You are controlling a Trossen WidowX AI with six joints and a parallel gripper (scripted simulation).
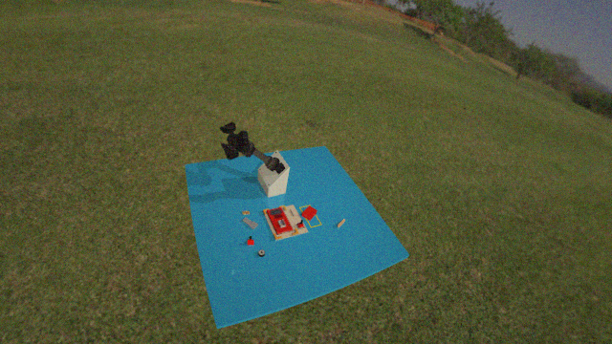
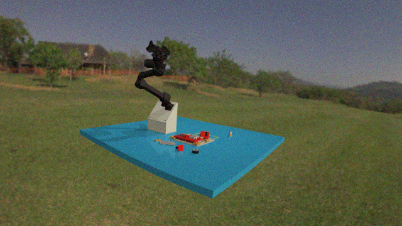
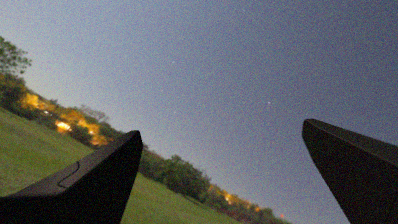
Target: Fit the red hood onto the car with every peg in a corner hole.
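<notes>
My gripper tip is now 9 cm short of the red hood, 57 cm to the right of it and 65 cm above it. Also, from my gripper tip: grey piece 4 cm ahead, 16 cm to the left, 66 cm below; then beige jig 10 cm ahead, 37 cm to the left, 66 cm below; then dark wheel 28 cm ahead, 14 cm to the left, 66 cm below.
</notes>
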